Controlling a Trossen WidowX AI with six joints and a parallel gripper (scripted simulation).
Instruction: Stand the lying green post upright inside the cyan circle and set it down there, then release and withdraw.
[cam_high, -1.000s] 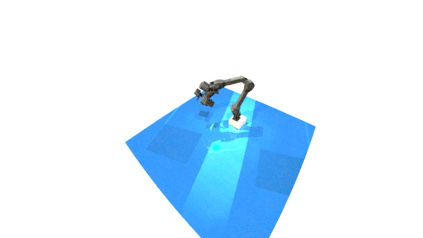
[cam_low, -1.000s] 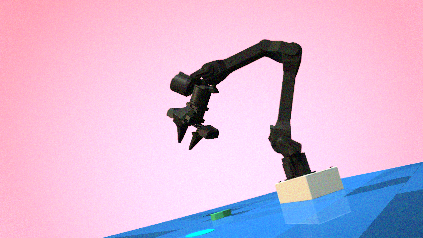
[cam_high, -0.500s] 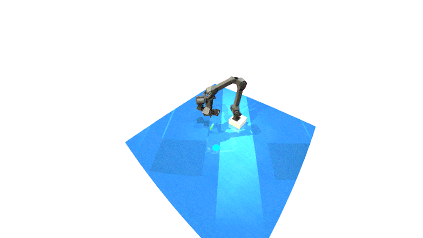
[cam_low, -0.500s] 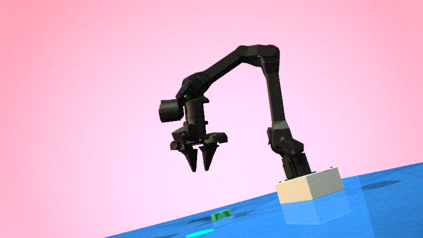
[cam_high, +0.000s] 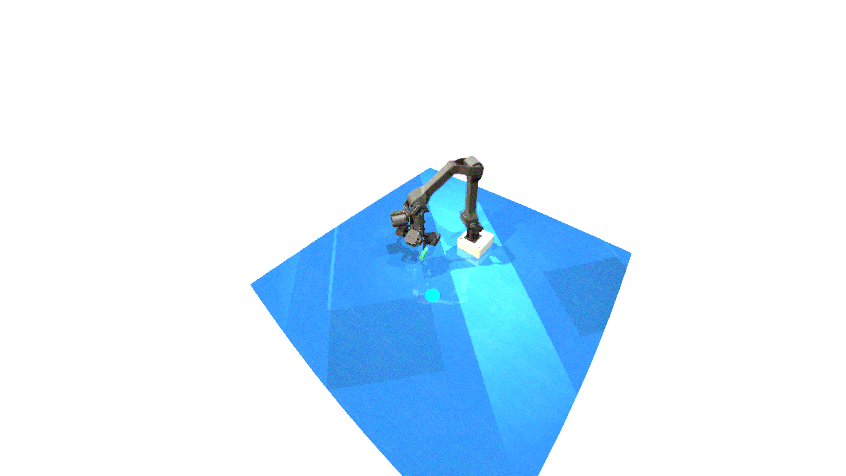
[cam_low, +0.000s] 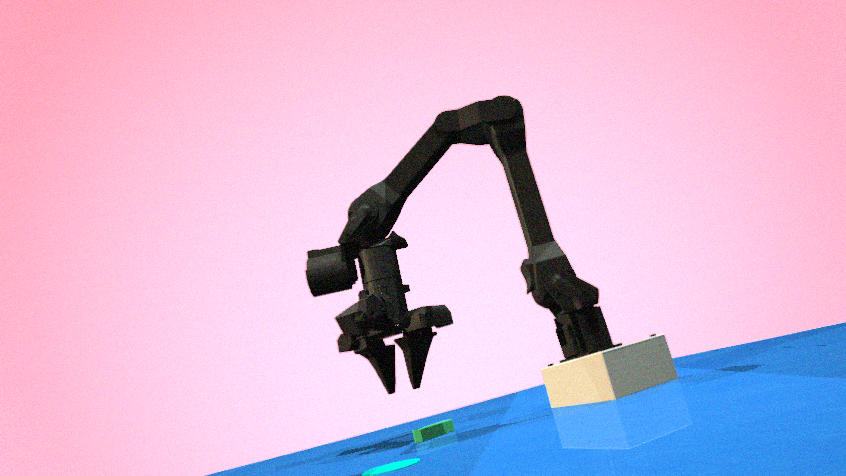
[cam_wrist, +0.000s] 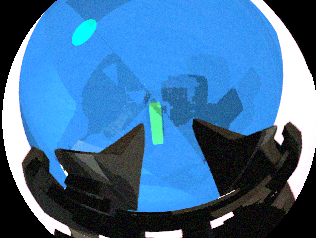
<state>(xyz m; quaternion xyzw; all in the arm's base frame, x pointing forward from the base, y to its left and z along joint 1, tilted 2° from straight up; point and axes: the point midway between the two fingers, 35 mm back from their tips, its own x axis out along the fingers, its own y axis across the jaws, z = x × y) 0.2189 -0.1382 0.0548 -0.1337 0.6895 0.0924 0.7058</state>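
Now: gripper tip 30 mm past the green post and 60 mm above it. From my gripper tip the other things lie so: cyan circle 110 mm ahead, 180 mm to the left, 70 mm below.
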